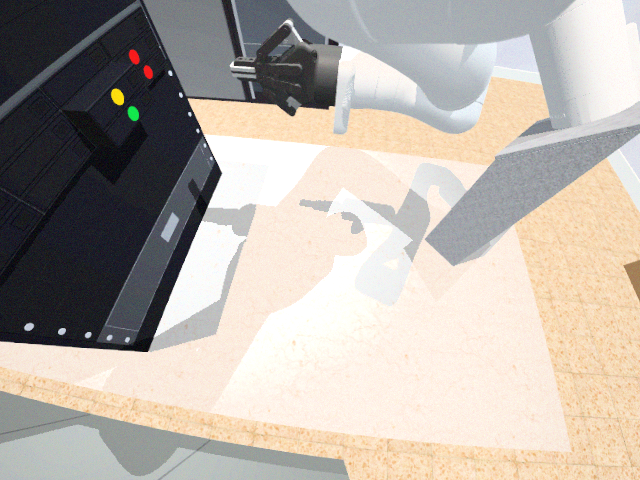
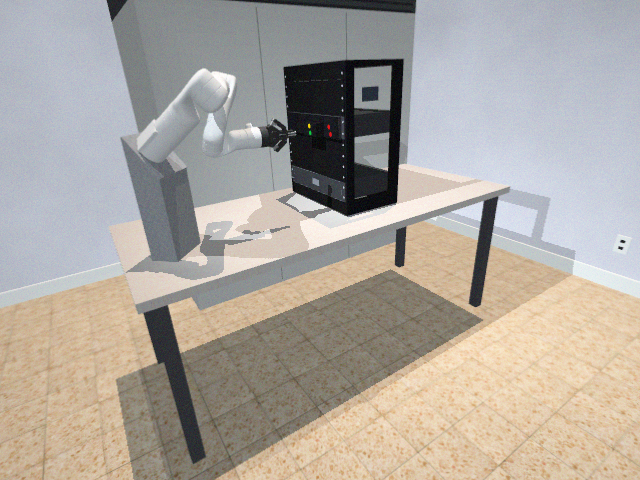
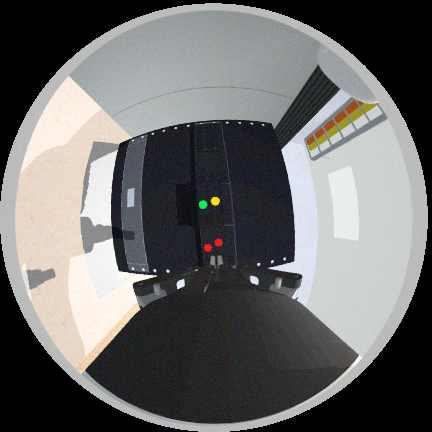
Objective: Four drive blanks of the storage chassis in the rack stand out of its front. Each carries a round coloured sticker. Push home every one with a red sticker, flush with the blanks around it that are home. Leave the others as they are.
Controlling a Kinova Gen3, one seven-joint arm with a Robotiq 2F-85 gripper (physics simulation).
The pictures show: the gripper and a rack.
The gripper is seen too in image 3.
